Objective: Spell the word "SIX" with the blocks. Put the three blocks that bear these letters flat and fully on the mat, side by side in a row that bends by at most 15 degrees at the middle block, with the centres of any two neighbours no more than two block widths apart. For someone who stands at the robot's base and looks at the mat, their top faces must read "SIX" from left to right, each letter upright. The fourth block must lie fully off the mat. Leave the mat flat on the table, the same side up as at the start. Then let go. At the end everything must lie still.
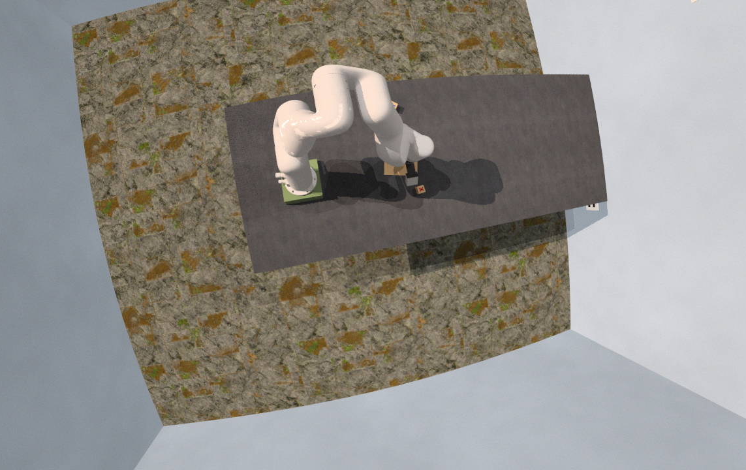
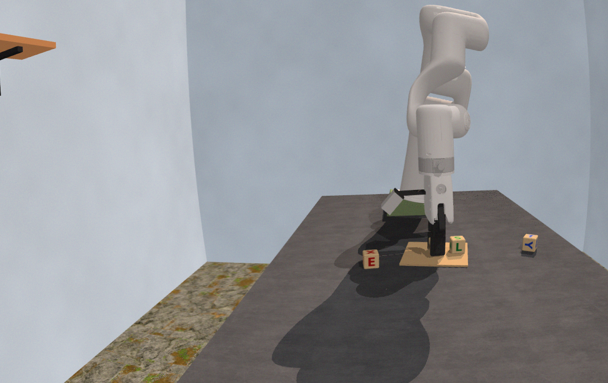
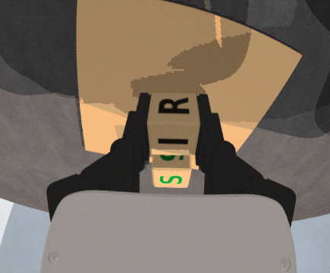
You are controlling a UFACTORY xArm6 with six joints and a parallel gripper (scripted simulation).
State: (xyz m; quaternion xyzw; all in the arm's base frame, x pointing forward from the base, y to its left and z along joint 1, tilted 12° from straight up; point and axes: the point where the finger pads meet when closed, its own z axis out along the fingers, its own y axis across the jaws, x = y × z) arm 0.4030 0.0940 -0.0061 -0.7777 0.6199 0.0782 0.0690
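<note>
Right now my hand is 10 mm above the I block. Round my hand: X block: 80 mm ahead, 130 mm to the right, 10 mm below; tan mat: 20 mm below; S block: 10 mm behind, 50 mm to the left, 10 mm below.
</note>
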